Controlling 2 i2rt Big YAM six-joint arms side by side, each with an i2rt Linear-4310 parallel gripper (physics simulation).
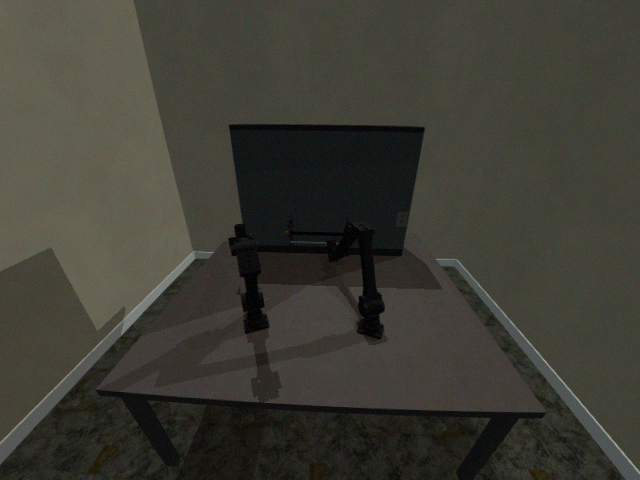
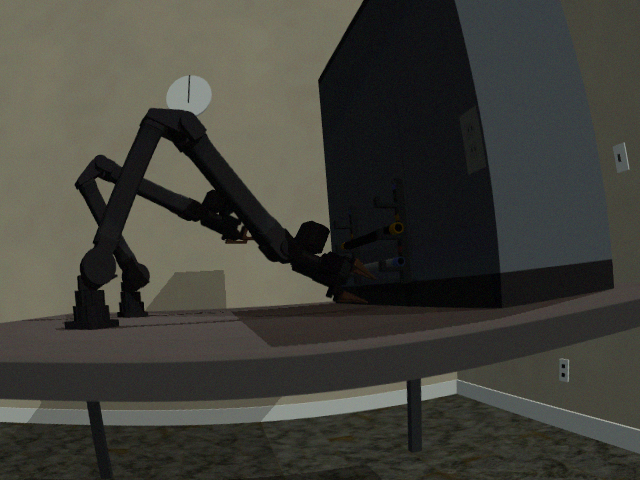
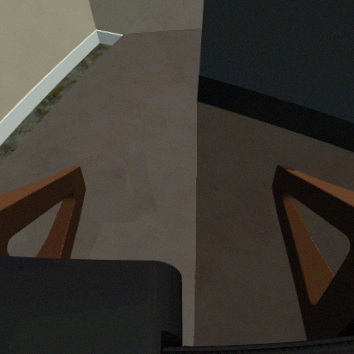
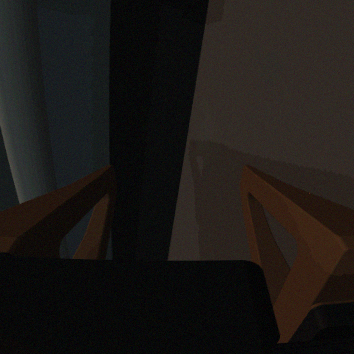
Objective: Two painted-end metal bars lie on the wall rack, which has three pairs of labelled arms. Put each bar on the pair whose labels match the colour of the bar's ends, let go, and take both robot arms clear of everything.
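Places are measured from the left arm's base along level axes (x back, y right, z up), in metres.
Pixels of known places: left gripper, fingertip midpoint: (image 2: 253,240) (image 3: 178,176); right gripper, fingertip midpoint: (image 2: 371,291) (image 4: 177,175); left arm's base at its link origin: (image 1: 256,324) (image 2: 132,316); right arm's base at its link origin: (image 1: 370,329) (image 2: 92,327).
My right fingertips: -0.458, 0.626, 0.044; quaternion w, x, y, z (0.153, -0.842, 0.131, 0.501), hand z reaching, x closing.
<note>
For each thing: its top centre in the pictures, then the offset to it from my right fingertips, as dx, dy, dz. Level surfaces: height alone.
- dark bar at its top centre: (image 2: 367,234) (image 1: 318,232) -0.076, -0.089, +0.154
- silver bar at its top centre: (image 4: 43,285) (image 2: 370,263) (image 1: 320,242) -0.070, -0.078, +0.074
- table at its surface level: dz -0.044
- outlet plate at its top centre: (image 2: 467,111) (image 1: 403,211) +0.132, +0.467, +0.313
A dark bar (image 1: 317,233) (image 2: 368,239) with yellow ends lies across the middle pair of arms on the wall rack, beside yellow labels. A silver bar (image 1: 310,242) (image 2: 386,264) (image 4: 24,100) with blue ends lies on the lowest pair; the label just above its near end looks red. The top pair, with a bluish label, holds no bar. My right gripper (image 2: 371,290) (image 4: 177,175) is partly open and empty, low in front of the panel and below the silver bar, which passes outside its fingers. My left gripper (image 2: 250,238) (image 3: 178,176) is wide open and empty, well back from the rack.
The tall dark panel (image 1: 330,175) (image 2: 392,129) bearing the rack stands on the table (image 1: 320,372) (image 2: 289,356). Its black bottom edge (image 3: 250,107) (image 4: 145,125) is close beside my right fingers. An outlet plate (image 1: 402,219) (image 2: 473,140) is on the panel, right of the rack.
</note>
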